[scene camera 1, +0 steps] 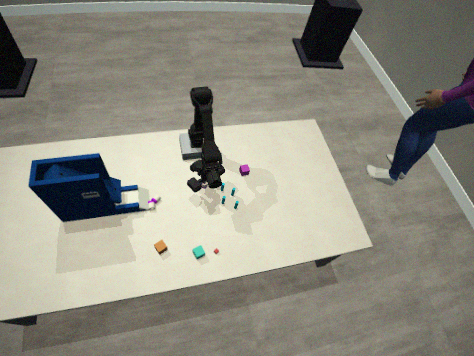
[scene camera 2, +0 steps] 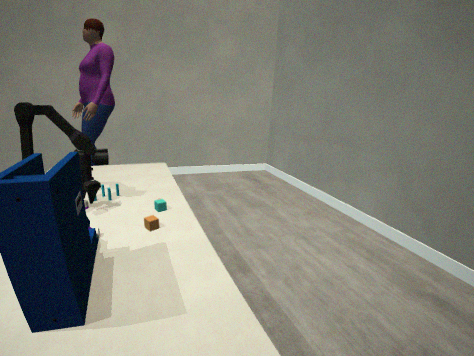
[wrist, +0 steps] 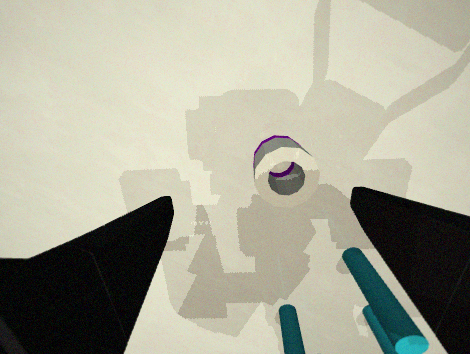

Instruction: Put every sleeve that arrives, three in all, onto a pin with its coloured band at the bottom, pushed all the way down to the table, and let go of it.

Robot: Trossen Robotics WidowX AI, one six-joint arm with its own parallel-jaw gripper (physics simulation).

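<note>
A white sleeve (wrist: pixel 311 182) (scene camera 1: pixel 204 185) (scene camera 2: pixel 86 204) stands upright on the table, with a purple edge at its lower end in the wrist view. My gripper (wrist: pixel 260 200) (scene camera 1: pixel 202 182) (scene camera 2: pixel 91 200) is open above it; the sleeve shows between the fingers' lines, slightly beyond the tips and nearer the right finger. Several teal pins stand beside it, including a near one (wrist: pixel 375 290) (scene camera 1: pixel 223 187) and another (wrist: pixel 291 330). In scene camera 1, white and purple sleeve parts (scene camera 1: pixel 153 201) lie at the chute's mouth; how many sleeves is unclear. No sleeve shows on the pins seen.
A tall blue dispenser (scene camera 1: pixel 82 200) (scene camera 2: pixel 30 250) with a chute stands on the table (scene camera 1: pixel 280 230). An orange cube (scene camera 1: pixel 160 246) (scene camera 2: pixel 151 223), a teal cube (scene camera 1: pixel 199 252) (scene camera 2: pixel 160 205), a small red cube (scene camera 1: pixel 216 251) and a magenta cube (scene camera 1: pixel 244 170) lie around. A person (scene camera 1: pixel 425 120) (scene camera 2: pixel 97 75) stands beyond the table.
</note>
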